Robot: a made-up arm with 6 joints. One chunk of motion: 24 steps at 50 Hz.
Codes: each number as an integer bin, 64 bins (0 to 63) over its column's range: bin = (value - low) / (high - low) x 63, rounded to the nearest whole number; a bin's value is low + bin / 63 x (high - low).
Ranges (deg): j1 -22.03..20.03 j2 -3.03..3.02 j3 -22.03..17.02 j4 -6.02..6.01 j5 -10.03..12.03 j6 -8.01..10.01
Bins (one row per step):
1: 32 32 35 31 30 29
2: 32 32 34 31 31 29
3: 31 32 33 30 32 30
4: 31 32 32 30 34 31
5: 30 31 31 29 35 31
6: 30 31 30 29 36 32
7: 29 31 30 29 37 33
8: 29 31 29 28 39 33
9: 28 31 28 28 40 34
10: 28 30 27 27 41 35
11: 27 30 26 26 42 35
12: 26 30 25 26 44 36
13: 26 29 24 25 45 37
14: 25 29 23 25 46 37
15: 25 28 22 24 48 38
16: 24 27 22 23 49 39
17: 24 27 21 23 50 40
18: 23 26 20 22 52 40
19: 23 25 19 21 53 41
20: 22 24 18 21 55 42
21: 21 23 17 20 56 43
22: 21 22 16 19 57 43
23: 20 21 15 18 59 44
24: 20 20 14 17 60 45
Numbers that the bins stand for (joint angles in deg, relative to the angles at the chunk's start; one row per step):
1: -0.67 0.04 -0.34 -0.10 0.47 0.28
2: -0.67 0.04 -0.96 -0.10 0.82 0.28
3: -1.33 0.04 -1.58 -0.29 1.18 0.57
4: -1.33 0.04 -2.20 -0.29 1.88 0.86
5: -2.00 -0.05 -2.81 -0.48 2.23 0.86
6: -2.00 -0.05 -3.43 -0.48 2.58 1.14
7: -2.67 -0.05 -3.43 -0.48 2.93 1.43
8: -2.67 -0.05 -4.05 -0.67 3.63 1.43
9: -3.34 -0.05 -4.67 -0.67 3.98 1.72
10: -3.34 -0.15 -5.29 -0.86 4.33 2.00
11: -4.00 -0.15 -5.91 -1.06 4.68 2.00
12: -4.67 -0.15 -6.53 -1.06 5.38 2.29
13: -4.67 -0.25 -7.15 -1.25 5.73 2.57
14: -5.34 -0.25 -7.77 -1.25 6.08 2.57
15: -5.34 -0.34 -8.39 -1.44 6.78 2.86
16: -6.01 -0.44 -8.39 -1.63 7.13 3.15
17: -6.01 -0.44 -9.01 -1.63 7.48 3.43
18: -6.67 -0.53 -9.63 -1.82 8.18 3.43
19: -6.67 -0.63 -10.25 -2.01 8.53 3.72
20: -7.34 -0.73 -10.87 -2.01 9.23 4.00
21: -8.01 -0.82 -11.49 -2.20 9.58 4.29
22: -8.01 -0.92 -12.11 -2.39 9.93 4.29
23: -8.68 -1.01 -12.73 -2.58 10.63 4.58
24: -8.68 -1.11 -13.35 -2.77 10.98 4.86

